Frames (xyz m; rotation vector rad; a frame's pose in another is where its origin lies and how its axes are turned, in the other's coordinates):
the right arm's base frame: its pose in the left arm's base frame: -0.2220 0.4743 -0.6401 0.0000 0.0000 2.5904
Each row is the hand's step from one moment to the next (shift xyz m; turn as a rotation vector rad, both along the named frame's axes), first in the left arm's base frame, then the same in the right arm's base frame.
Working: the left arm's base frame: its pose in the right arm's base frame: -0.4375 0.2878 0.6401 0.0000 0.0000 -2.5904

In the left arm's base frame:
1: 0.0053 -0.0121 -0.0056 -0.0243 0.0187 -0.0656
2: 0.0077 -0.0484 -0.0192 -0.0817 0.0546 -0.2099
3: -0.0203 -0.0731 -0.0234 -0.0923 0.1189 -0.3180
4: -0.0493 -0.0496 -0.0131 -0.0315 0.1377 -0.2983
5: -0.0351 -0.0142 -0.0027 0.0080 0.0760 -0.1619
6: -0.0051 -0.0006 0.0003 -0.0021 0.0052 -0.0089
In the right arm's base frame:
1: -0.0109 0.0075 -0.0056 0.0305 -0.0032 -0.0656
2: -0.0319 0.0372 -0.0192 0.0982 -0.0037 -0.2099
3: -0.0210 0.0729 -0.0234 0.1409 -0.0530 -0.3180
4: 0.0160 0.0681 -0.0131 0.0989 -0.1008 -0.2983
5: 0.0225 0.0305 -0.0027 0.0330 -0.0689 -0.1619
6: 0.0040 0.0032 0.0003 0.0045 -0.0033 -0.0089

